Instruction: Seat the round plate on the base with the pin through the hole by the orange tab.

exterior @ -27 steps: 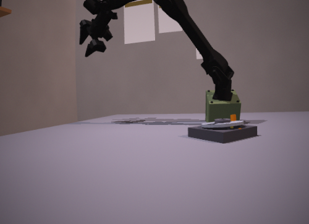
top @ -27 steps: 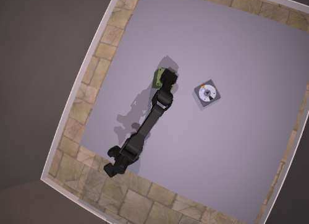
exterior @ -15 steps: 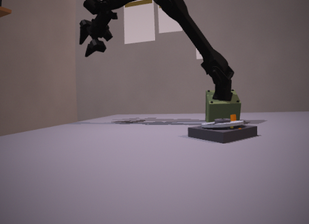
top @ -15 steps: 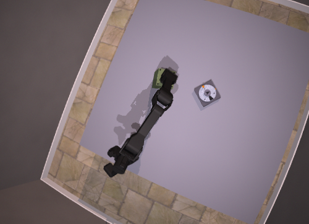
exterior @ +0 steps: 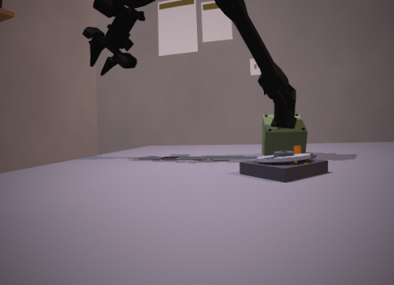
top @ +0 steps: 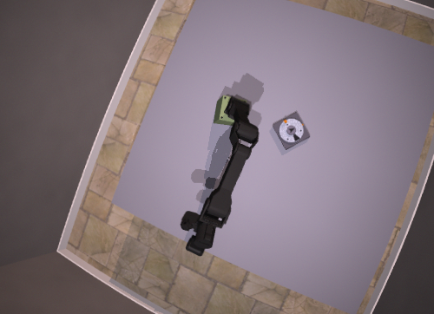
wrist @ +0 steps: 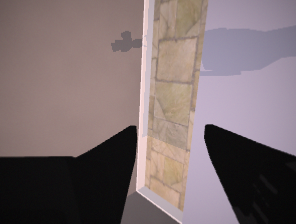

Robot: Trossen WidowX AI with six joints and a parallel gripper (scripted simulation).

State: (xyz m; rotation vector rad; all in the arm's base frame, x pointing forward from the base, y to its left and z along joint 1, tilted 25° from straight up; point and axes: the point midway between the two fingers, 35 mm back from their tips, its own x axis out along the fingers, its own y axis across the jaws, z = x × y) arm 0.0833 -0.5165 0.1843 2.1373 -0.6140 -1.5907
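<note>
The grey central hub is 530 mm to the left of my hand, 260 mm below it and 80 mm ahead of it. Also, from my hand: dark square base 530 mm to the left, 290 mm below, 80 mm ahead; then round plate 530 mm to the left, 260 mm below, 80 mm ahead; then yellowish pin 560 mm to the left, 280 mm below, 100 mm ahead.
</note>
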